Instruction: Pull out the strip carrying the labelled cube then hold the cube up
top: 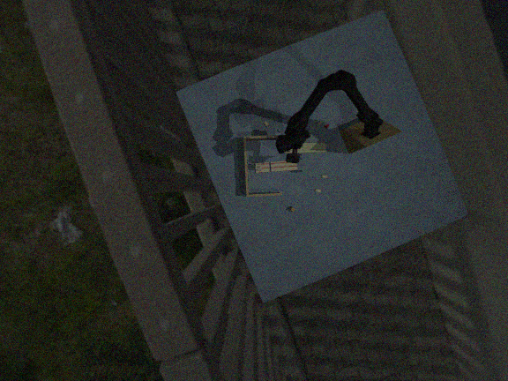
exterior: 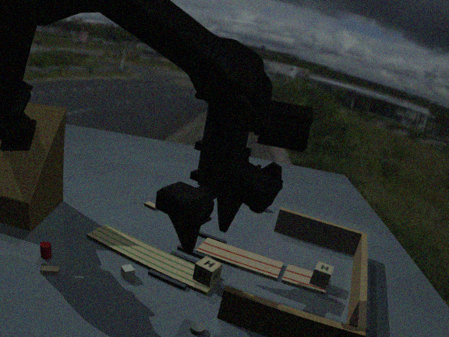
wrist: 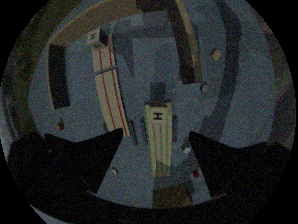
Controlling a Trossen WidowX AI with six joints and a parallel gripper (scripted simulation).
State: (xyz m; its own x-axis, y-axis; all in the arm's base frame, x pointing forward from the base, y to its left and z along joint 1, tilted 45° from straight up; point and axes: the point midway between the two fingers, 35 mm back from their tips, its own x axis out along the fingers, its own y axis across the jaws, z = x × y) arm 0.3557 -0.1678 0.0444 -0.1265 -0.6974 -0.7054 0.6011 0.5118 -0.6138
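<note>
Now: the white cube 11 cm behind my gripper tip, 2 cm to the right of it and 6 cm below it. Round my gripper tip: red cylinder 25 cm behind, 6 cm below.
</note>
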